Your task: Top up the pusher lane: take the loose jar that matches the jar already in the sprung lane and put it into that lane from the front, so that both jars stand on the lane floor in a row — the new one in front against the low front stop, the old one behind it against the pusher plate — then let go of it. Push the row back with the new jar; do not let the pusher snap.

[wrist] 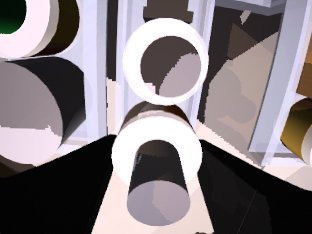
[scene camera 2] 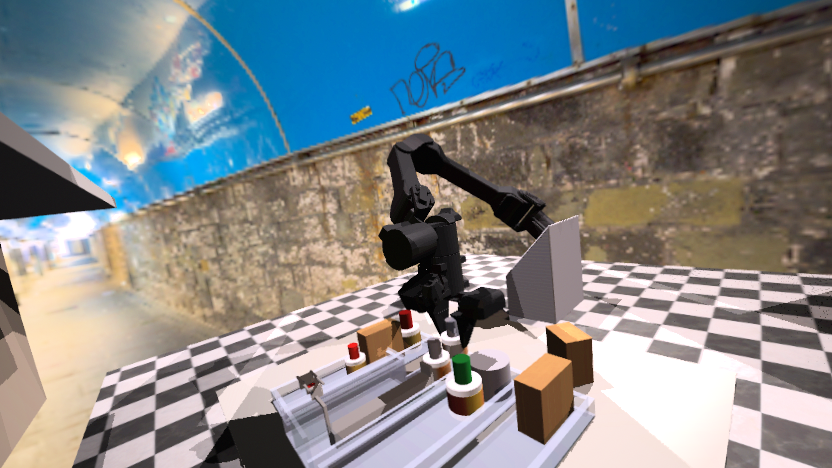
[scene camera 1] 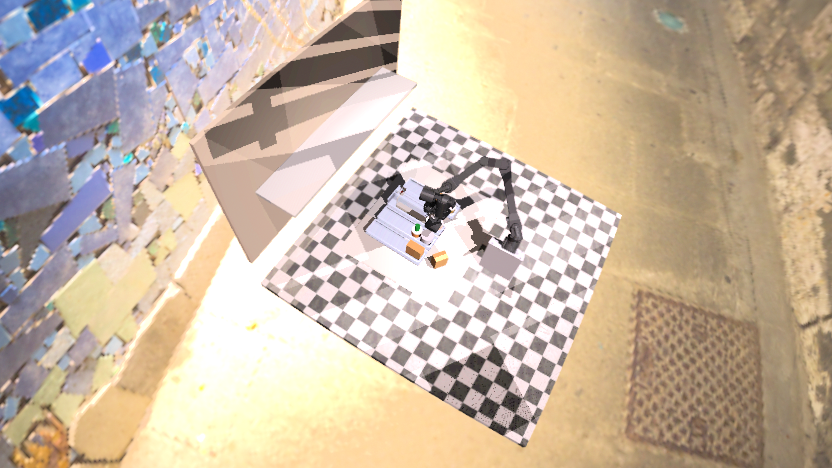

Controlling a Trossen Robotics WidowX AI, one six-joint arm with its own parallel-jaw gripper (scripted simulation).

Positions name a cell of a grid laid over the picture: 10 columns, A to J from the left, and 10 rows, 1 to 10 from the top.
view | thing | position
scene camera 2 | my gripper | F8
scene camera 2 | grey cylinder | F8
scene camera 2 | box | E8
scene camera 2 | box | G8
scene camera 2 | box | G9
